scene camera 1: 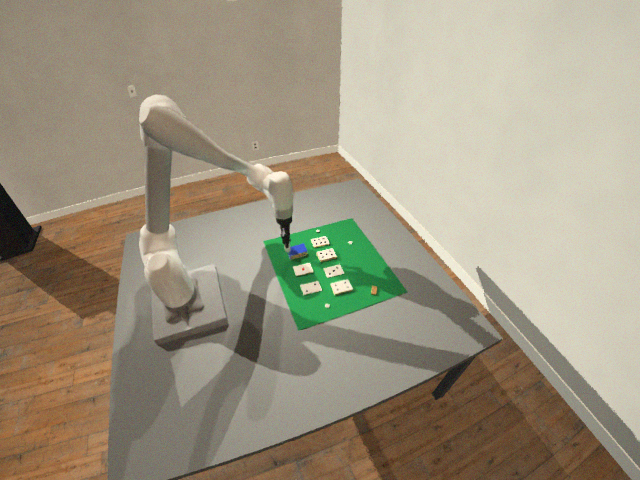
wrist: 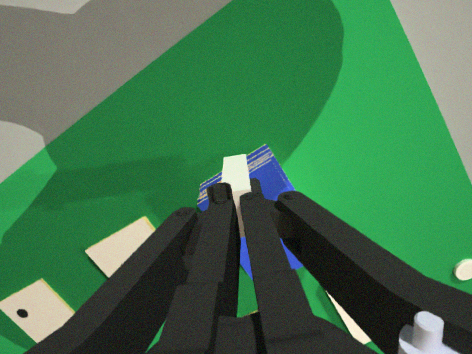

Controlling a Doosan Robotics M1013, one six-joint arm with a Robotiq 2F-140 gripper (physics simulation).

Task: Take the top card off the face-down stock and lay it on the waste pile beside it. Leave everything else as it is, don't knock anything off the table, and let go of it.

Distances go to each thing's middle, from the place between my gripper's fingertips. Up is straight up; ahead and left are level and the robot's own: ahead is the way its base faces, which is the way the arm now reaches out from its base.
Now: the green mat (scene camera 1: 363, 266) 16 cm to the right of my hand, 16 cm ahead of it and 4 cm below it.
